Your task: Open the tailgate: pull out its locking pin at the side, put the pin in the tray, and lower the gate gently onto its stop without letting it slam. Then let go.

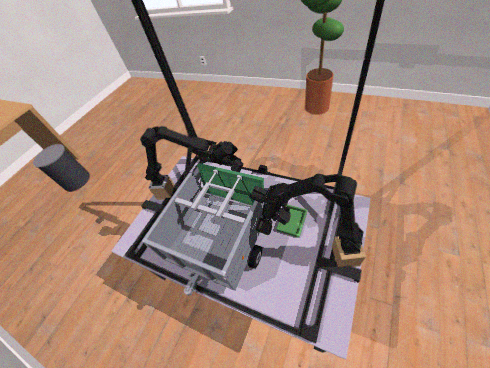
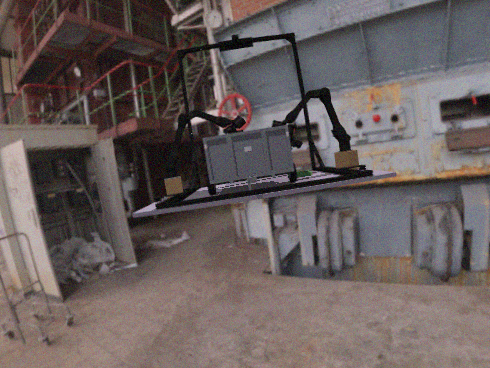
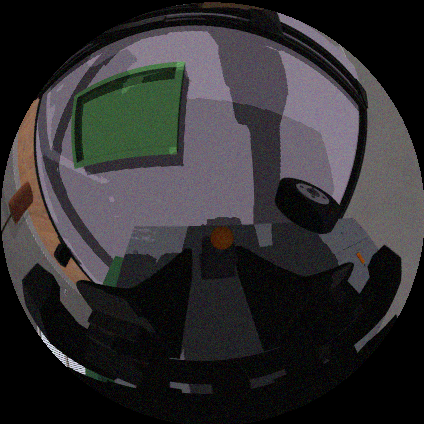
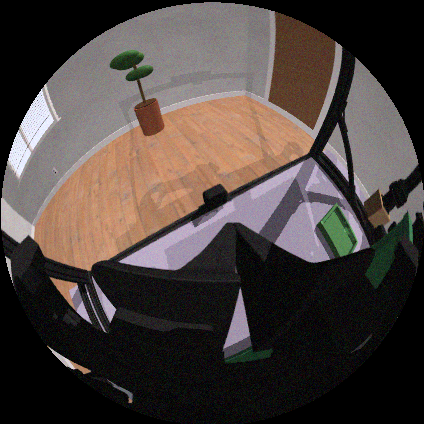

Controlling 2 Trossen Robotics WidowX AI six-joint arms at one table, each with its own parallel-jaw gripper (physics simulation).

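Seen in the pictures: left gripper, between the fingertips: (image 1: 263, 222) (image 3: 213, 252); right gripper, between the fingertips: (image 1: 240, 160) (image 4: 231, 228); left arm's base, origin of its link: (image 1: 350, 246) (image 2: 345, 151) (image 4: 384, 203); right arm's base, origin of its link: (image 1: 158, 181) (image 2: 172, 177).
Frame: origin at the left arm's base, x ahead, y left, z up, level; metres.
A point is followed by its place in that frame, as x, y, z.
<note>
The grey cart (image 1: 207, 234) @[0.623, -0.143, -0.019] (image 2: 249, 157) @[0.664, 0.024, 0.045] stands on the table with its green tailgate (image 1: 232, 184) @[0.474, -0.336, 0.098] (image 4: 389, 245) @[0.355, -0.300, 0.127] upright at the far end. The locking pin's orange knob (image 3: 221, 237) @[0.329, -0.151, 0.005] sticks out of a dark bracket on the cart's side, above the wheel (image 1: 255, 255) @[0.399, -0.013, -0.014] (image 3: 306, 203) @[0.374, -0.057, -0.035]. My left gripper (image 1: 273, 223) @[0.347, -0.162, -0.001] (image 3: 213, 252) @[0.347, -0.162, -0.001] (image 2: 292, 140) is open; its fingers stand on either side of the knob without pressing on it. My right gripper (image 1: 236, 164) @[0.426, -0.483, 0.106] (image 4: 231, 228) @[0.426, -0.483, 0.106] is shut and empty at the tailgate's top edge. The green tray (image 1: 291, 220) @[0.208, -0.214, -0.109] (image 3: 126, 118) @[0.219, -0.206, -0.108] (image 4: 336, 231) @[0.203, -0.229, -0.108] lies empty beside the cart.
A black frame with tall posts (image 1: 167, 73) @[0.707, -0.741, 0.500] runs round the lilac table (image 1: 287, 288) @[0.280, 0.111, -0.117]. A potted plant (image 1: 319, 91) (image 4: 149, 116) stands on the wood floor behind, and a dark bin (image 1: 72, 171) at the left edge.
</note>
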